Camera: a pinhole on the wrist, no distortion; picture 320 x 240 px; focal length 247.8 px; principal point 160.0 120.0 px. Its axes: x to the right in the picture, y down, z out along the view. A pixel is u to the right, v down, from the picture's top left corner.
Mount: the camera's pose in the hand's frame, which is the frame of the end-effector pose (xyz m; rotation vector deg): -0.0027 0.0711 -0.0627 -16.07 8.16 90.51
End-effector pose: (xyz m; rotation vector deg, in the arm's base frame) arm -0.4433 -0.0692 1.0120 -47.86 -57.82 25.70
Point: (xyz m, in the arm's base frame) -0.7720 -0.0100 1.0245
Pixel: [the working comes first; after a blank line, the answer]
In the camera's frame: -0.1549 0.0783 0.3571

53 174
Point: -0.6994 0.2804 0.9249
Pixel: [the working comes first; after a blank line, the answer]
In the camera's frame: 0.0879 -0.1074 0.4350

210 59
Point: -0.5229 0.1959 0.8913
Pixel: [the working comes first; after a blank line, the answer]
In the camera's frame: 0.1223 -0.0993 0.2396

286 17
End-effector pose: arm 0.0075 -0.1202 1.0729 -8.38 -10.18 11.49
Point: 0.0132 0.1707 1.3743
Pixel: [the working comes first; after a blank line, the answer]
In the camera's frame: 0.0501 -0.1552 0.4084

190 26
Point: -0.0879 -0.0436 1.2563
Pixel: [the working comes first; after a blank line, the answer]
In the camera's frame: -0.0797 0.0213 0.2599

84 140
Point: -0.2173 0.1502 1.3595
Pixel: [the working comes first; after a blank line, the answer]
In the camera's frame: 0.0691 0.0698 0.4610

197 158
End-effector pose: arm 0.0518 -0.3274 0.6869 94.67 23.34 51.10
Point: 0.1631 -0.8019 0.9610
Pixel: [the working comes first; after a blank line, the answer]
In the camera's frame: 0.1703 0.1077 0.5254

240 171
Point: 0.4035 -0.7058 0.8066
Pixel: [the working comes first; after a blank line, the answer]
In the camera's frame: -0.0735 -0.0644 0.5681

128 92
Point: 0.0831 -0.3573 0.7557
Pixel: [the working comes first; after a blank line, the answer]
In the camera's frame: -0.0312 -0.0342 0.0948

78 31
